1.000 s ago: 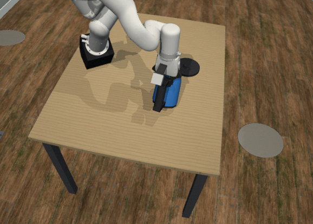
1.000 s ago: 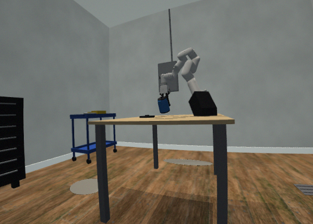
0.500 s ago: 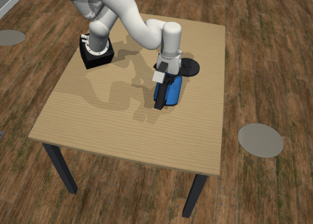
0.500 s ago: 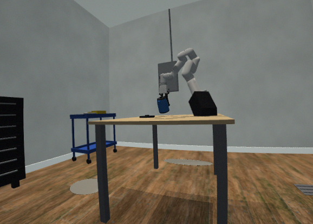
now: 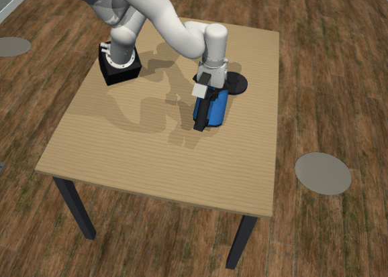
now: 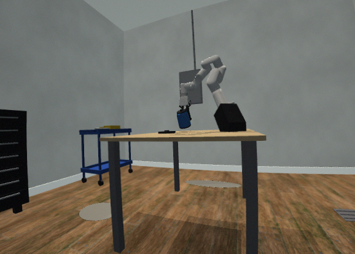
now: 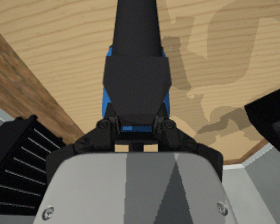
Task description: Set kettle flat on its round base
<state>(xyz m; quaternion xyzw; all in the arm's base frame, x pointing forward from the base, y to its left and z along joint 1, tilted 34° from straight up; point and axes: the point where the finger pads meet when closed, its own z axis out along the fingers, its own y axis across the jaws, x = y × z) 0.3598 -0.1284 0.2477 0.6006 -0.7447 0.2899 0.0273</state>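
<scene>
The blue kettle is 10 mm to the left of my hand and 60 mm below it. The rest, counted from my hand: round black base (110 mm ahead, 300 mm to the left, 200 mm below).
</scene>
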